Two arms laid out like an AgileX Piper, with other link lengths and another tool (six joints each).
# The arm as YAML. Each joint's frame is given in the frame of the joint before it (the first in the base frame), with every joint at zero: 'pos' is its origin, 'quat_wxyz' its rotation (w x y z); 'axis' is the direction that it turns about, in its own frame. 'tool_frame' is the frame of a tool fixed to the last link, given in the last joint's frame.
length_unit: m
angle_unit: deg
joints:
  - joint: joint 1
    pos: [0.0, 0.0, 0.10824]
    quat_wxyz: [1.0, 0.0, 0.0, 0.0]
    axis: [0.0, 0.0, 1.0]
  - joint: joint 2
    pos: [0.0, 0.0, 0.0]
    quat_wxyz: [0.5, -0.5, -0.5, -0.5]
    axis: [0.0, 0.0, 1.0]
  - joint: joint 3
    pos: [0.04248, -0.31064, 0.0]
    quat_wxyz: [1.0, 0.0, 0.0, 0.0]
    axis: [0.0, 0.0, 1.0]
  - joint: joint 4
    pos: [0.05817, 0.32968, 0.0]
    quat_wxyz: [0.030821, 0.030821, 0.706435, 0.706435]
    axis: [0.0, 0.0, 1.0]
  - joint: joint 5
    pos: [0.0, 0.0, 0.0]
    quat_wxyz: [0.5, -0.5, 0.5, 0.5]
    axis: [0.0, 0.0, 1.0]
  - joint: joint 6
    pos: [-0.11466, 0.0, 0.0]
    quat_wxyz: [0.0, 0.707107, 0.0, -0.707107]
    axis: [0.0, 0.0, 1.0]
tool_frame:
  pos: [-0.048, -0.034, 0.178]
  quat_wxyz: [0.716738, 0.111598, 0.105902, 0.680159]
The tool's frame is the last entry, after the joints.
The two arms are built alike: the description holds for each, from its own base.
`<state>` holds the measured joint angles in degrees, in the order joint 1, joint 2, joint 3, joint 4, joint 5, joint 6, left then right.
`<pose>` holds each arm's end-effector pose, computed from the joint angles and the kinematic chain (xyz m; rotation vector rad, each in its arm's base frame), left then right.
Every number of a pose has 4 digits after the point. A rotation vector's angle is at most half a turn.
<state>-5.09 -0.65 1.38 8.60 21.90 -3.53 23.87 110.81 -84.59 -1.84 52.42 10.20</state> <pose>0.3112 0.0340 0.1504 0.2811 1.8609 -0.2809 0.5290 0.2719 0.0199 -0.3647 2.7684 -0.3600</pose>
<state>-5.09 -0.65 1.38 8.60 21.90 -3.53 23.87 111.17 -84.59 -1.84 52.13 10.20</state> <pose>0.3112 0.0340 0.1504 0.2811 1.8609 -0.2809 0.5297 0.2722 0.0168 -0.3653 2.7694 -0.3604</pose>
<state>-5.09 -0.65 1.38 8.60 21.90 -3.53 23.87 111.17 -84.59 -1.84 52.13 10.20</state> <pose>0.3112 0.0340 0.1504 0.2811 1.8609 -0.2809 0.5297 0.2722 0.0168 -0.3653 2.7694 -0.3604</pose>
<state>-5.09 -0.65 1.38 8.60 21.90 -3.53 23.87 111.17 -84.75 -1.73 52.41 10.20</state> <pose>0.3112 0.0340 0.1504 0.2811 1.8609 -0.2809 0.5293 0.2725 0.0175 -0.3647 2.7722 -0.3594</pose>
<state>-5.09 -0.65 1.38 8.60 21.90 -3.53 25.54 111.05 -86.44 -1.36 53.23 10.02</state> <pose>0.3112 0.0340 0.1504 0.2811 1.8609 -0.2809 0.5267 0.2920 0.0303 -0.3984 2.7515 -0.3370</pose>
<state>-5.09 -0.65 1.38 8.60 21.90 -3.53 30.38 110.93 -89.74 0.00 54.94 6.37</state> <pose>0.3112 0.0340 0.1504 0.2811 1.8609 -0.2809 0.5046 0.3468 0.0540 -0.5718 2.6837 -0.2826</pose>
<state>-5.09 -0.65 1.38 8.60 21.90 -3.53 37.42 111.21 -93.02 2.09 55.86 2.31</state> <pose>0.3112 0.0340 0.1504 0.2811 1.8609 -0.2809 0.4607 0.4213 0.0761 -0.7898 2.5861 -0.1973</pose>
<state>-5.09 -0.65 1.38 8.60 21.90 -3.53 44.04 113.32 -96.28 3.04 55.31 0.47</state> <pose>0.3112 0.0340 0.1504 0.2811 1.8609 -0.2809 0.4183 0.4871 0.0816 -0.9525 2.4967 -0.1318</pose>
